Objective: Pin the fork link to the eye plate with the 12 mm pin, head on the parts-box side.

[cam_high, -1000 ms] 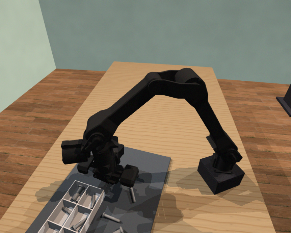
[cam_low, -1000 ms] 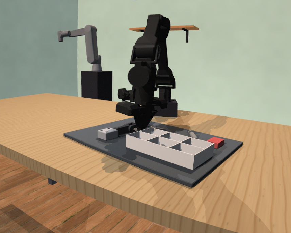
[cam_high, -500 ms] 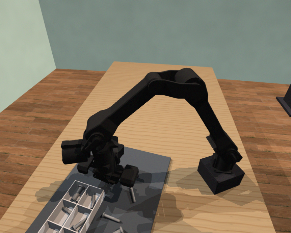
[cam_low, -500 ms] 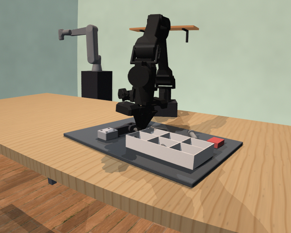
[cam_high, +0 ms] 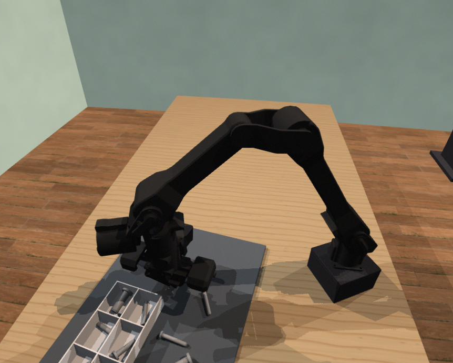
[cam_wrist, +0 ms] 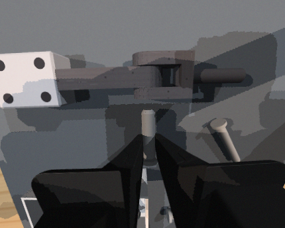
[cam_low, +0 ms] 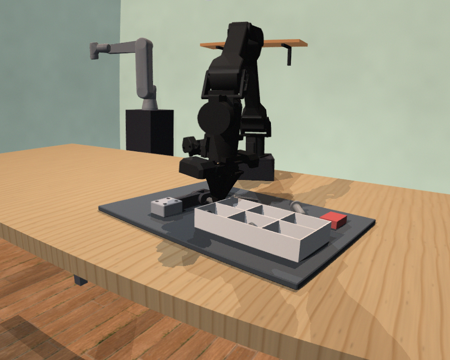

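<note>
The dark bar is 60 mm to the right of my hand, 30 mm below it and 10 mm ahead of it. Round my hand: grey mounting block 80 mm ahead, 70 mm to the right, 30 mm below; dark mat 50 mm below, 40 mm to the left, 10 mm ahead; thick pin 30 mm below, 10 mm to the right.
</note>
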